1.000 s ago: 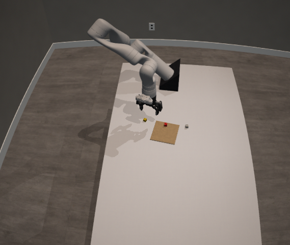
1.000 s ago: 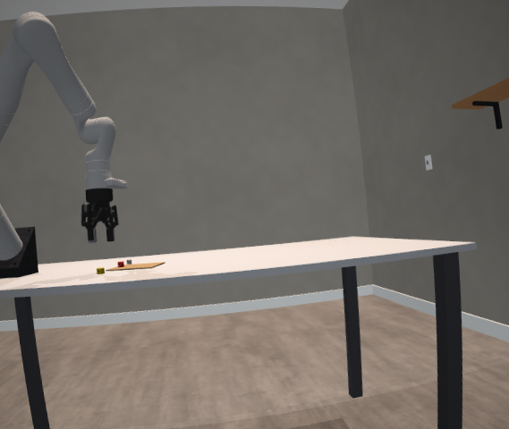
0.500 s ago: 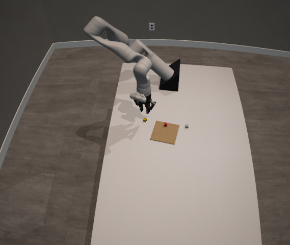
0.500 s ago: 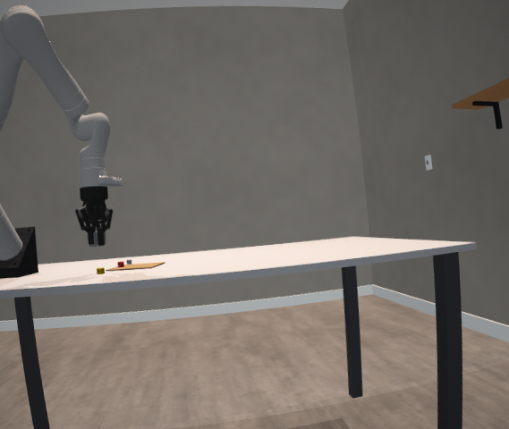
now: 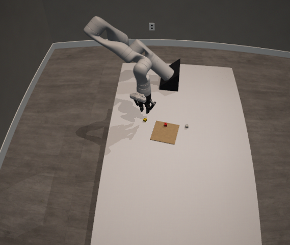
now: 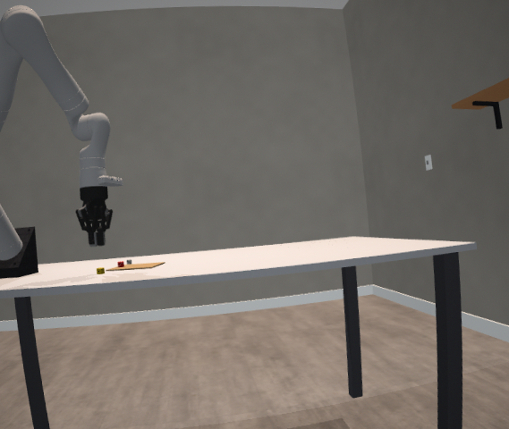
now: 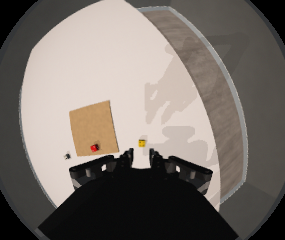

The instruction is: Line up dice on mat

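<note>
Now: hand 90 mm above the yellow die. The rest, counted from my hand: square mat 110 mm to the left, 100 mm ahead, 90 mm below; red die 120 mm to the left, 80 mm below, 50 mm ahead; white die 240 mm to the left, 90 mm below, 60 mm ahead.
</note>
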